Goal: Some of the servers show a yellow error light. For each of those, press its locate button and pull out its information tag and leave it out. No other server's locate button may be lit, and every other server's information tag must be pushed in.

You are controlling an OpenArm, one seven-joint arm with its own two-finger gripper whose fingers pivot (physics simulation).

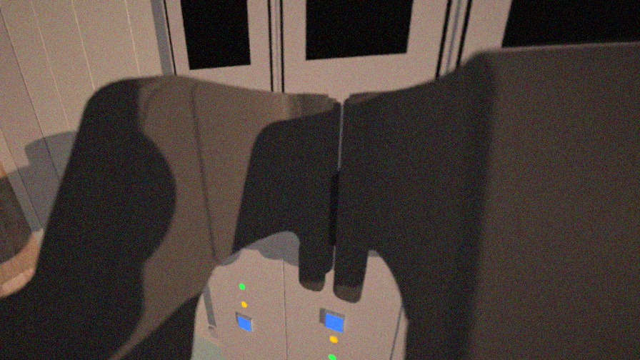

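Observation:
My gripper [341, 195] is shut on a black information tag [334, 209]. The tag's narrow edge shows as a dark upright strip between the two fingers, and a thin light gap shows above it. How far the tag stands out from the server is hidden. Below the fingertips, the server front behind the tag has a blue-lit locate button [334, 322], a yellow error light [333, 339] and a green light [332, 357]. The server to its left has a green light [242, 286], a yellow error light [244, 304] and a blue-lit locate button [245, 323]. The fingers hide its tag area.
Server fronts with black panels [358, 29] [216, 32] rise behind the fingers. Part of another black panel [575, 22] shows at the upper right. A pale panelled wall [45, 65] stands at the left, with a brown surface [22, 265] at the left edge.

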